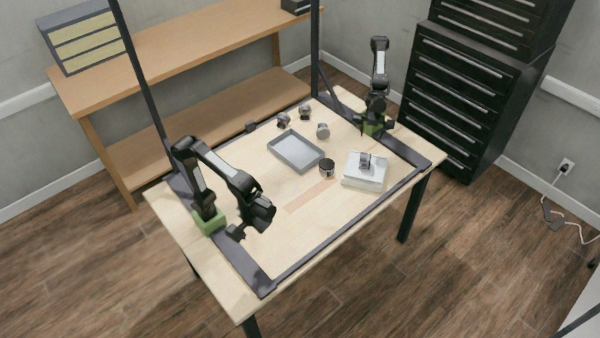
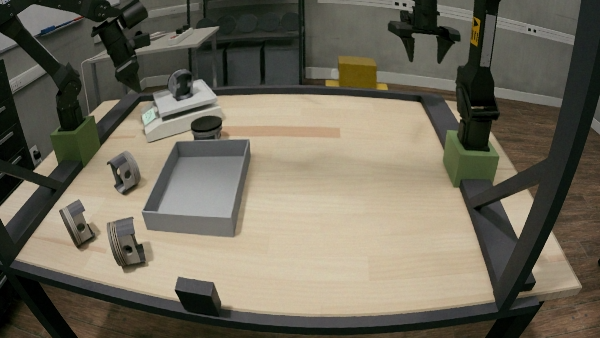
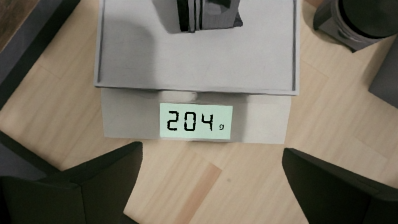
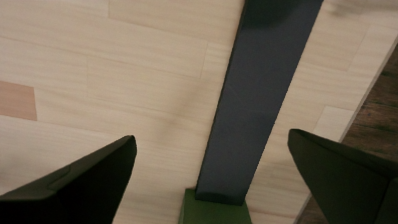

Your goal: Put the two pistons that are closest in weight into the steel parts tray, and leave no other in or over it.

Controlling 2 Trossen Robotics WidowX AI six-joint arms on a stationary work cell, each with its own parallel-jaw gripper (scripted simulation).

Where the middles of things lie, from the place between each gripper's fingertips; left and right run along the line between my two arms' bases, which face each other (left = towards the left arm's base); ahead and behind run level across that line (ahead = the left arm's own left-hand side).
I see my left gripper 100 mm to the left of the grey pan (image 2: 166, 101), 100 mm above it and 80 mm short of it. The rest, counted from my left hand: white scale (image 2: 155, 127): 120 mm below, 100 mm to the right, 70 mm ahead; steel parts tray (image 2: 199, 178): 250 mm to the right, 230 mm behind, 140 mm below.
Right now my right hand is 450 mm to the right of the steel parts tray, 340 mm past it and 190 mm above it. Round my right hand: white scale (610 mm to the left, 160 mm below, 30 mm behind); grey pan (600 mm to the left, 140 mm below, 30 mm behind).
